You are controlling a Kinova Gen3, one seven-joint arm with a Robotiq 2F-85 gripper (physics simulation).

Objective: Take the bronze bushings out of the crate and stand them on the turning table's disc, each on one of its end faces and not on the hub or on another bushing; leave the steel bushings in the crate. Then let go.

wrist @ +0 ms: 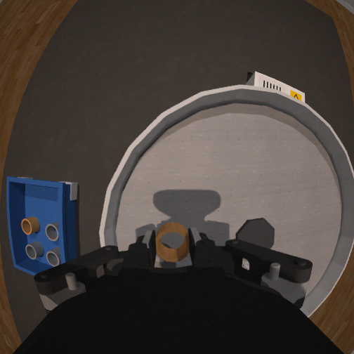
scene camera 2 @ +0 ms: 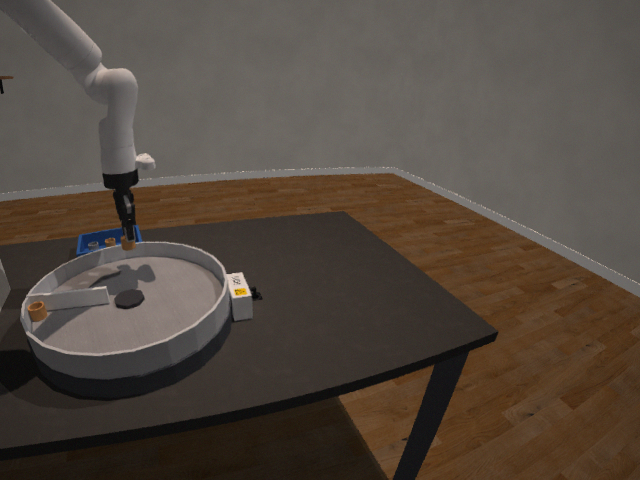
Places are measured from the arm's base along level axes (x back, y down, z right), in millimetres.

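Pixels of known places: gripper, fingertip midpoint: [scene camera 2: 129, 238].
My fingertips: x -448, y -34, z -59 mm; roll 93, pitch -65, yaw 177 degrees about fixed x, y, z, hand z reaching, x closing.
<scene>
Behind a point stands the place of what it marks.
My gripper [scene camera 2: 128, 238] @[y -34, x -448, z -59 mm] [wrist: 171, 239] is shut on a bronze bushing [scene camera 2: 128, 244] @[y -27, x -449, z -41 mm] [wrist: 164, 252] and holds it upright above the turning table's disc [scene camera 2: 170, 289] @[y 53, x -545, z 29 mm] [wrist: 240, 160], on the crate's side of the dark hub [scene camera 2: 129, 298] @[y 44, x -463, z 70 mm] [wrist: 256, 234]. Another bronze bushing [scene camera 2: 37, 311] @[y 31, x -287, z 125 mm] stands on the disc at the far left, by the white divider's outer end. The blue crate [scene camera 2: 82, 244] @[y 73, x -228, z -283 mm] [wrist: 64, 220] holds one bronze bushing [scene camera 2: 110, 241] @[y 84, x -305, z -320 mm] [wrist: 30, 226] and three steel bushings, among them one [wrist: 34, 250] at the lower left in the wrist view; one steel bushing [scene camera 2: 93, 245] @[y 75, x -265, z -275 mm] shows in the scene view.
A pale rim wall [scene camera 2: 175, 351] @[y 43, x -577, z 241 mm] [wrist: 145, 131] surrounds the disc. A white divider [scene camera 2: 77, 298] @[y 30, x -357, z 84 mm] runs from the rim towards the hub. A white box [scene camera 2: 240, 299] @[y 53, x -696, z 83 mm] [wrist: 280, 88] with a yellow label is attached outside the rim. The dark table [scene camera 2: 330, 289] @[y 106, x -917, z -9 mm] [wrist: 100, 100] extends around them.
</scene>
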